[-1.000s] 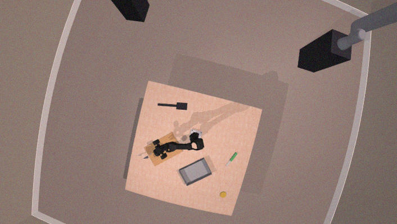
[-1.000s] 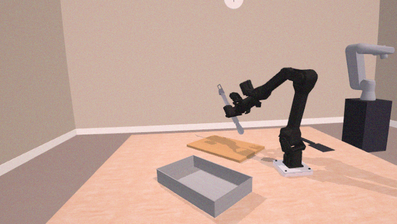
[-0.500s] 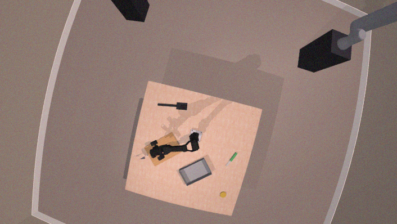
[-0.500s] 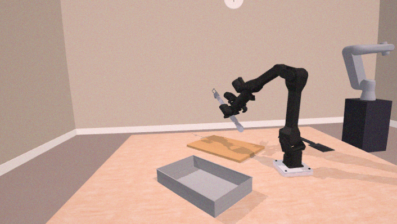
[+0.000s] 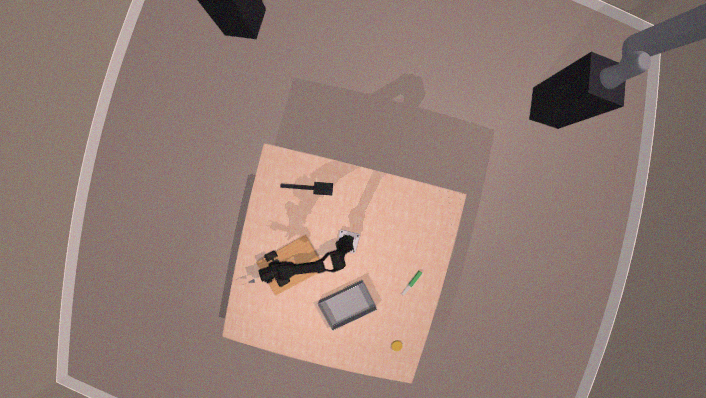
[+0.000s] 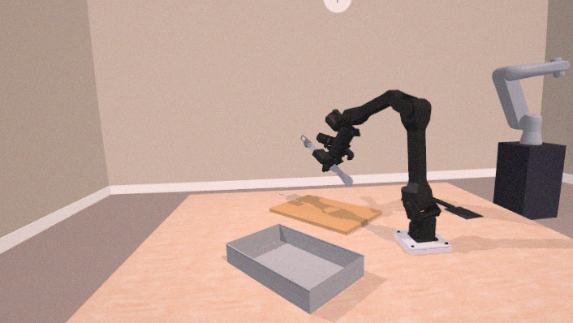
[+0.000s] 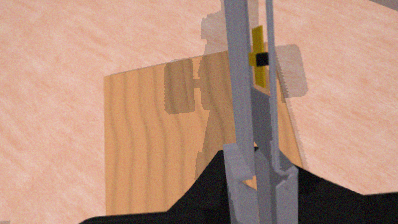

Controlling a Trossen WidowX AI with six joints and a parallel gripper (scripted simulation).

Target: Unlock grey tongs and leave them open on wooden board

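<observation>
Now: gripper tip 14 cm above the wooden board, 5 cm to the right of it and 1 cm short of it. From my gripper tip the other things lie so: grey roasting tin (45 cm to the left, 17 cm ahead, 12 cm below); then yellow lock (6 cm above, 2 cm to the right, 1 cm ahead); then black spatula (48 cm behind, 15 cm below, 7 cm to the left).
</observation>
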